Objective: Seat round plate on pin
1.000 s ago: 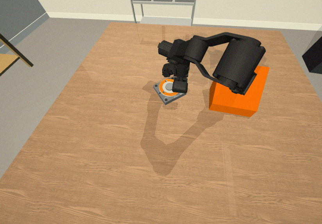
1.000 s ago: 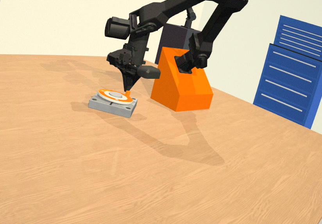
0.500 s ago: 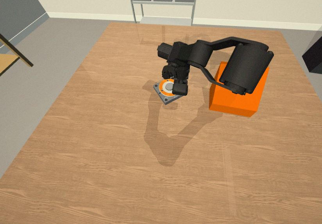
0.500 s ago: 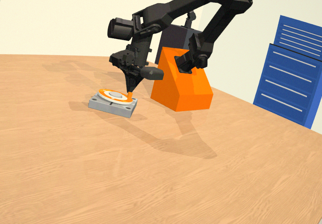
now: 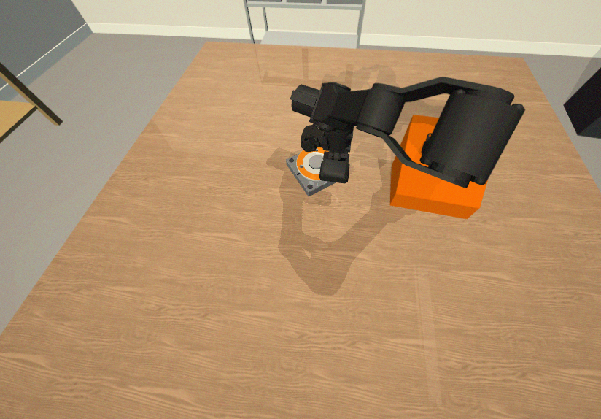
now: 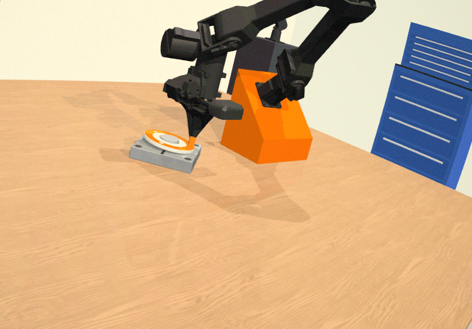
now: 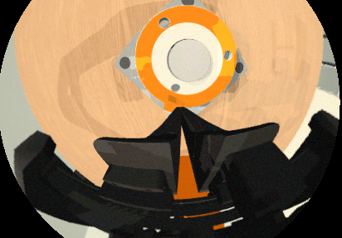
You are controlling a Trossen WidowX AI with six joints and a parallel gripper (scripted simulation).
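Right now my gripper tip is 50 mm short of the square grey base, 20 mm above it and 10 mm to the left of it.
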